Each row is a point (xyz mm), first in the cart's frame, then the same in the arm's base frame.
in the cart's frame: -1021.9 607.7 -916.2
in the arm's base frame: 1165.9 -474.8 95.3
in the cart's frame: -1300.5 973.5 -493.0
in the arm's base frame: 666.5 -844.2 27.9
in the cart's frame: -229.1 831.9 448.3
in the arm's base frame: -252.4 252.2 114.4
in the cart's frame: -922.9 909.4 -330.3
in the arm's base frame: 505.2 -461.1 10.0
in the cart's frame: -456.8 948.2 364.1
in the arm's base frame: -195.5 -5.9 63.0
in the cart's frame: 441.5 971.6 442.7
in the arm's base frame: -353.7 828.0 -242.6
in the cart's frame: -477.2 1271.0 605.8
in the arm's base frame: -532.7 -127.9 -122.5
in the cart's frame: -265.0 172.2 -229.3
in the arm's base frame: 614.5 420.3 454.7
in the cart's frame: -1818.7 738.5 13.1
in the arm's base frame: 321.7 -1219.4 593.8
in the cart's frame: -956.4 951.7 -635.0
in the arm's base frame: 777.1 -522.3 -124.4
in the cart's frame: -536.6 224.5 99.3
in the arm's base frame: 313.0 164.3 622.2
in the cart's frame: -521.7 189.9 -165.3
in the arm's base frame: 570.5 177.5 552.0
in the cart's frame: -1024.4 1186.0 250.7
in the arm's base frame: -125.1 -625.8 14.5
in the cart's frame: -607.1 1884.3 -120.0
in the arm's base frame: -61.1 -503.1 -868.7
